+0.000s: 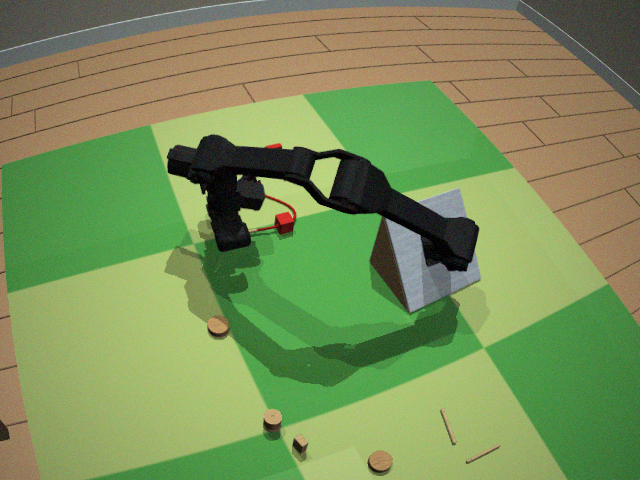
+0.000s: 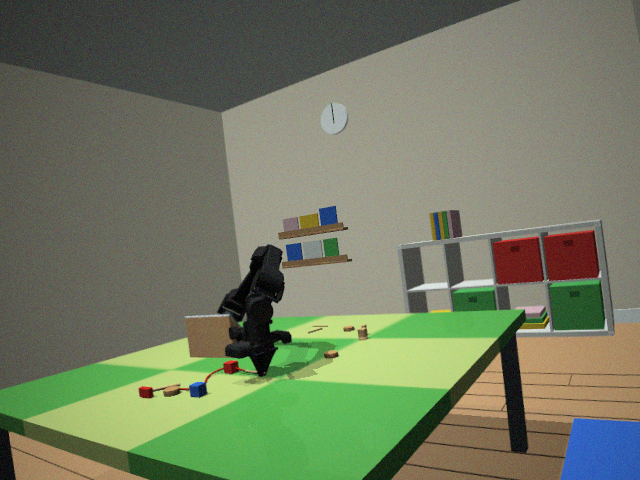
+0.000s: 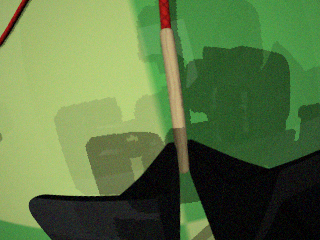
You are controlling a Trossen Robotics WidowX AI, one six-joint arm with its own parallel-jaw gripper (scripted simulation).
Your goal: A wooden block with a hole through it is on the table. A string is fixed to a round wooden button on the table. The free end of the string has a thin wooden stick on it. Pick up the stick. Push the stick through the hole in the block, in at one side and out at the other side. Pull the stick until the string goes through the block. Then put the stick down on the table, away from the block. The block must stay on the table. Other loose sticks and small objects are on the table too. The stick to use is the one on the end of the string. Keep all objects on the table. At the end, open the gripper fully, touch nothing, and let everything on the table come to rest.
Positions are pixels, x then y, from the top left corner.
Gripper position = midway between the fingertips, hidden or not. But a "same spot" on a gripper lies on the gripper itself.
My gripper shows in image 1, in image 2 and in image 3 (180, 148). One and the same spot on my gripper: (image 1: 216, 221) is (image 2: 269, 348).
